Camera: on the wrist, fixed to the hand. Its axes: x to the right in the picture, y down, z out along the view.
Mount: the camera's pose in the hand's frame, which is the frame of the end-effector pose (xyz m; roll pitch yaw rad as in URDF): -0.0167 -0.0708 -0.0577 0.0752 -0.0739 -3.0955
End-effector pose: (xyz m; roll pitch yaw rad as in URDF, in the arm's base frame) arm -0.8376 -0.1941 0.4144 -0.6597 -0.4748 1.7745
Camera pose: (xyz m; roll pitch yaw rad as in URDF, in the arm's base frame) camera -0.7454 -0.1892 0.4048 0.7326 0.3882 -1.3768
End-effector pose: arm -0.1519 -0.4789 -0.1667 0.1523 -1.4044 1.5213
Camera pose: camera -0.0876 -0.4179 -0.1944 0.1611 1.3316 -1.3790
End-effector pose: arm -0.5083 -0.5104 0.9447 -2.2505 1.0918 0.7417
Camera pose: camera -0.4540 -0.4611 1.0016 2.4884 -1.0741 -2.5820
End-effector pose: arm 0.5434 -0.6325 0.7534 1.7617 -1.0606 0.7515
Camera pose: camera 0.5269 -0.5520 0.7102 -1.5557 1.1157 -2.2445
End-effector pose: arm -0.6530 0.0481 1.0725 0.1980 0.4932 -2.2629
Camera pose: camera -0.6670 0.1222 1.0183 -0.1563 -0.5556 0.9489
